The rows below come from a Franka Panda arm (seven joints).
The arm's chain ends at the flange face. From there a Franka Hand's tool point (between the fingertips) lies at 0.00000 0.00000 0.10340 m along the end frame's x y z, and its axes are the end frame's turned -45 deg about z.
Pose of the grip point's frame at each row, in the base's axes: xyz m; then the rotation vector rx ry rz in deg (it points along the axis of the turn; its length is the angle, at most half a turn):
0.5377, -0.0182, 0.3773, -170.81, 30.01, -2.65
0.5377, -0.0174, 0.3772, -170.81, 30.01, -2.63
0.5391, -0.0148, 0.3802, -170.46, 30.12, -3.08
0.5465, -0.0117, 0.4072, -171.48, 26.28, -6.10
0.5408, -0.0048, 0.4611, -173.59, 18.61, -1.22
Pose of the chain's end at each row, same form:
0.5326, -0.0293, 0.4800, -146.19, 93.01, 1.35
0.5326, -0.0285, 0.4799, -146.20, 93.01, 1.37
0.5333, -0.0263, 0.4828, -145.76, 92.93, 1.13
0.5376, -0.0220, 0.5097, -147.55, 89.41, -1.90
0.5383, -0.0143, 0.5640, -153.34, 83.67, 2.03

